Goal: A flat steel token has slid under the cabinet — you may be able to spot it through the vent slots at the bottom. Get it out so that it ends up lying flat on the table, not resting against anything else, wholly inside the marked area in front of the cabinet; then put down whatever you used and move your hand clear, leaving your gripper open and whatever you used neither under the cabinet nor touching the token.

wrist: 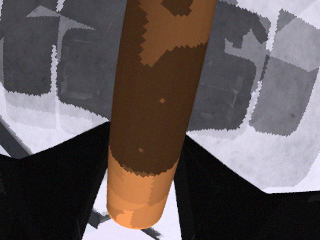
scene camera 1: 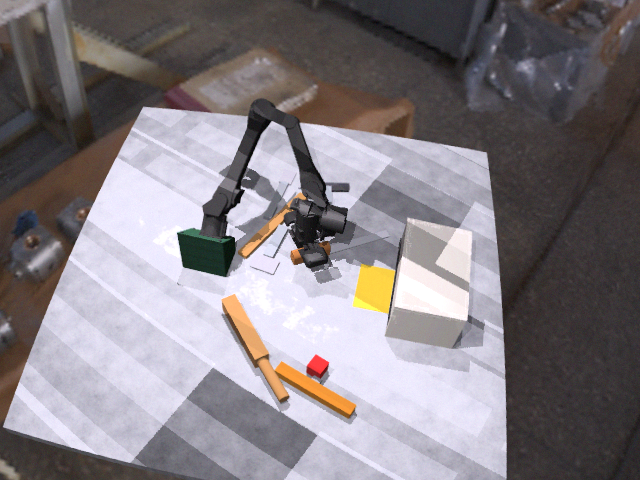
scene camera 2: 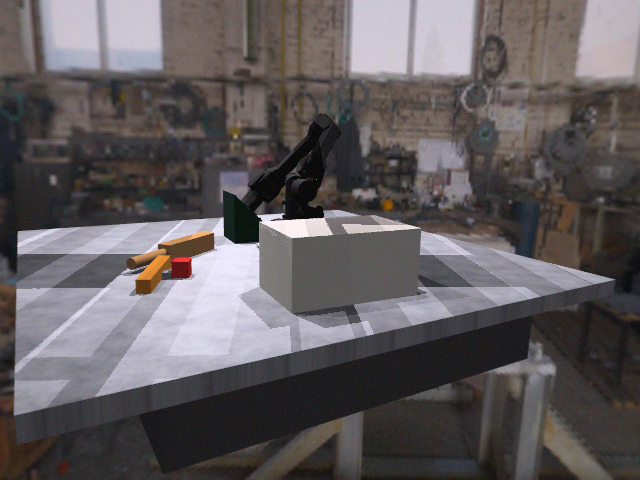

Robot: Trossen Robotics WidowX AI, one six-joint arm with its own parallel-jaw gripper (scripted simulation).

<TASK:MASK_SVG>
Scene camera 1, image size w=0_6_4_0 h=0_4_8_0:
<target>my gripper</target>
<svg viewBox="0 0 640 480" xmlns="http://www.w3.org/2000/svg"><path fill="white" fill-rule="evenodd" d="M287 212L283 220L287 227L292 223L295 224L291 225L289 233L297 249L299 249L298 252L306 267L313 268L326 264L328 262L328 255L324 248L320 247L314 240L319 239L323 241L325 237L334 237L336 232L322 229L322 225L319 224L319 216L315 227L309 229L302 228L296 222L297 211Z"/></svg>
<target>orange bar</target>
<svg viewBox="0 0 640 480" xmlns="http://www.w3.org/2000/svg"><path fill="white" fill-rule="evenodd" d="M275 368L274 371L278 378L301 390L307 396L319 401L326 407L330 407L336 413L340 413L349 419L352 412L354 412L356 404L353 404L346 398L342 398L318 382L311 380L295 368L288 366L282 361Z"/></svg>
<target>orange paddle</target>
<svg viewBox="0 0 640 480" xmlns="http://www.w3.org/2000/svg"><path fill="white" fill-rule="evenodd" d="M221 299L222 310L253 366L260 368L280 403L285 402L290 396L269 363L269 353L237 297L233 294Z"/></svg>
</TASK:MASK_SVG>
